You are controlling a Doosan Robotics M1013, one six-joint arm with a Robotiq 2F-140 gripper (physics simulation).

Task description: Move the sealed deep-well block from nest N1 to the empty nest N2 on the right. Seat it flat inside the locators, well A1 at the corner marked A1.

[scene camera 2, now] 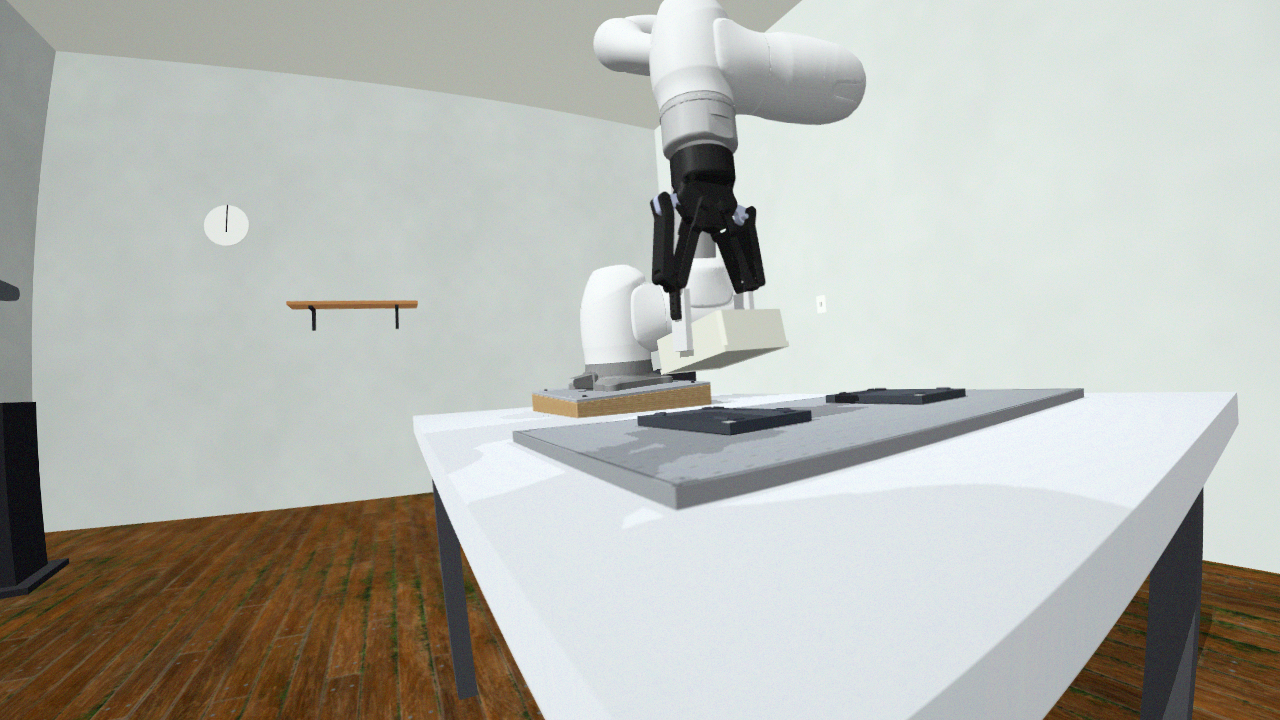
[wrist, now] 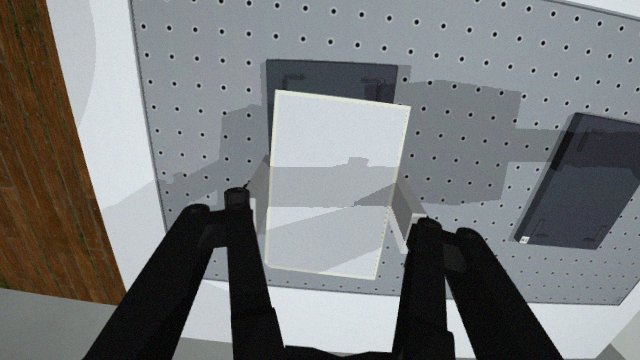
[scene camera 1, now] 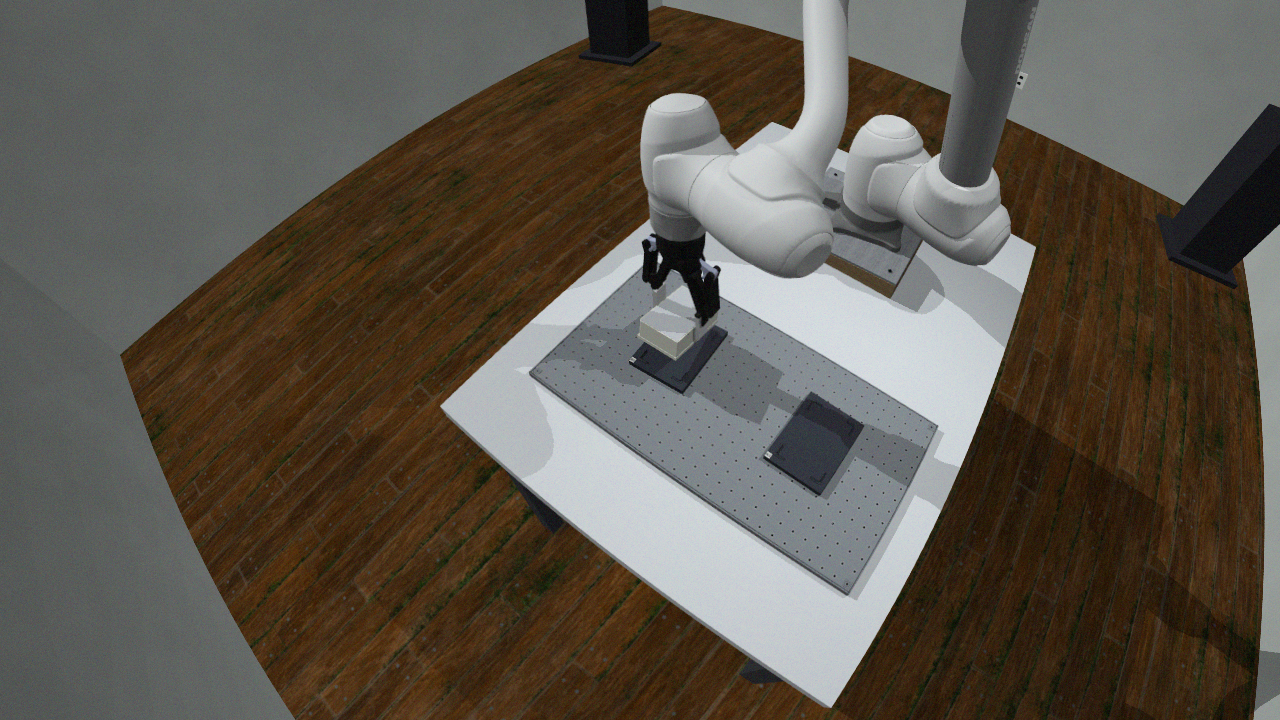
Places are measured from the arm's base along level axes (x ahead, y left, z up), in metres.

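Where they show: gripper, fingertip midpoint: (wrist: 330, 177) (scene camera 1: 680, 322); arm's base, link origin: (scene camera 2: 620, 385) (scene camera 1: 869, 218).
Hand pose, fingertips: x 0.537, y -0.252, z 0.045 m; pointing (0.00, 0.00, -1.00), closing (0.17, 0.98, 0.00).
Note:
Each offset is from my fingertips to the top centre of the thing. "spot": to the spot under its first point. Level surfaces: height alone.
The sealed deep-well block {dx +0.003, dy +0.000, dz +0.038 m} (scene camera 1: 665, 333) (scene camera 2: 753, 331) (wrist: 335, 140) is a cream box with a pale flat top. My gripper (scene camera 1: 682, 308) (scene camera 2: 714, 320) (wrist: 330, 177) is shut on its two long sides and holds it in the air, with a gap below it in scene camera 2. Beneath is the dark nest N2 {dx -0.001, dy -0.001, dz -0.068 m} (scene camera 1: 682, 374) (scene camera 2: 707, 417) (wrist: 330, 72), partly hidden by the block; in the wrist view its far edge and two corner locators show. Its white corner label {spot: dx +0.070, dy -0.063, dz -0.071 m} (scene camera 1: 632, 360) shows in scene camera 1. Nest N1 {dx +0.071, dy +0.304, dz -0.068 m} (scene camera 1: 812, 443) (scene camera 2: 921, 394) (wrist: 575, 195) holds no block.
Both nests are on a grey perforated plate {dz -0.083 m} (scene camera 1: 716, 483) (scene camera 2: 805, 456) (wrist: 200, 70) on the white table {dz -0.096 m} (scene camera 1: 626, 555) (scene camera 2: 850, 573). The arm's base stands on a wood-edged block (scene camera 1: 863, 273) (scene camera 2: 626, 401) at the back of the table.

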